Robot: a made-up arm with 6 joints. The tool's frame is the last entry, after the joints.
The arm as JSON. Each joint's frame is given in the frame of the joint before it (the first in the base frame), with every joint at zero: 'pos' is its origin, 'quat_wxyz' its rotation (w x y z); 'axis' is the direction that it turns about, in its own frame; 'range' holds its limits. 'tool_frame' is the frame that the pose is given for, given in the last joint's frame.
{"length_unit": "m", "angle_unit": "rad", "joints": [
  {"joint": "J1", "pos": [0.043, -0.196, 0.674], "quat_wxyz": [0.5, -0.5, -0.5, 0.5], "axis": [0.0, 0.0, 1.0], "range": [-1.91, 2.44]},
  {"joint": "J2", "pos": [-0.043, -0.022, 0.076], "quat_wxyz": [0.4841, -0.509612, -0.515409, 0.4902], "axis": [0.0, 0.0, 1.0], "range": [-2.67, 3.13]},
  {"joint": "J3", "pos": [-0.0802, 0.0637, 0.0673], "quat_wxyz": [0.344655, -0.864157, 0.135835, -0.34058], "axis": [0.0, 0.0, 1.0], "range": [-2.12, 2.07]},
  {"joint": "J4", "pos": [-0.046, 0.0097, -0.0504], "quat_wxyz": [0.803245, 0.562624, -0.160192, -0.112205], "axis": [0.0, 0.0, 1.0], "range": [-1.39, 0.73]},
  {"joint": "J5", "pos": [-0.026, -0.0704, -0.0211], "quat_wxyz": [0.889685, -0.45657, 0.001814, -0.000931], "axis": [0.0, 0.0, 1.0], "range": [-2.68, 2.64]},
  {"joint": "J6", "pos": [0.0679, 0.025, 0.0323], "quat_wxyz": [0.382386, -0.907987, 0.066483, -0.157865], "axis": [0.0, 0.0, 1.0], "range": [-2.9, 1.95]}
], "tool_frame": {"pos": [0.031, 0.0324, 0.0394], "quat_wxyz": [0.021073, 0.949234, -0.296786, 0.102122]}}
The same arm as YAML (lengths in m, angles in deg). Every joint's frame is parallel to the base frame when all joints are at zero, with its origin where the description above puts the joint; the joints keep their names.
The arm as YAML. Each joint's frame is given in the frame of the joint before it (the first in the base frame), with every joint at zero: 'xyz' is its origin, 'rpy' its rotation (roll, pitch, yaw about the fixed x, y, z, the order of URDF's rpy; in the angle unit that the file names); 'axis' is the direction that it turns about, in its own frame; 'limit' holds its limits. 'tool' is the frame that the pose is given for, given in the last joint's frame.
units:
  length: m
  angle: deg
joints:
  - name: J1
    type: revolute
    origin:
      xyz: [0.043, -0.196, 0.674]
      rpy: [0.0, 0.0, 0.0]
    axis: "-x"
    limit:
      lower: -109.43
      upper: 139.8
  - name: J2
    type: revolute
    origin:
      xyz: [-0.076, -0.043, 0.022]
      rpy: [0.0, 0.0, 0.0]
    axis: [0.050702, -0.998643, 0.011901]
    limit:
      lower: -152.98
      upper: 179.34
  - name: J3
    type: revolute
    origin:
      xyz: [0.067, -0.063, 0.081]
      rpy: [0.0, 0.0, 0.0]
    axis: [0.476017, 0.54712, -0.688525]
    limit:
      lower: -121.47
      upper: 118.6
  - name: J4
    type: revolute
    origin:
      xyz: [-0.011, 0.003, 0.068]
      rpy: [0.0, 0.0, 0.0]
    axis: [0.979467, -0.189794, 0.067998]
    limit:
      lower: -79.64
      upper: 41.83
  - name: J5
    type: revolute
    origin:
      xyz: [-0.032, -0.031, 0.064]
      rpy: [0.0, 0.0, 0.0]
    axis: [0.723398, 0.484998, -0.491398]
    limit:
      lower: -153.55
      upper: 151.26
  - name: J6
    type: revolute
    origin:
      xyz: [0.001, -0.014, -0.078]
      rpy: [0.0, 0.0, 0.0]
    axis: [-0.96362, -0.145803, -0.224005]
    limit:
      lower: -166.16
      upper: 111.73
tool:
  origin:
    xyz: [-0.031, -0.05, -0.01]
    rpy: [-79.84, 82.73, -74.03]

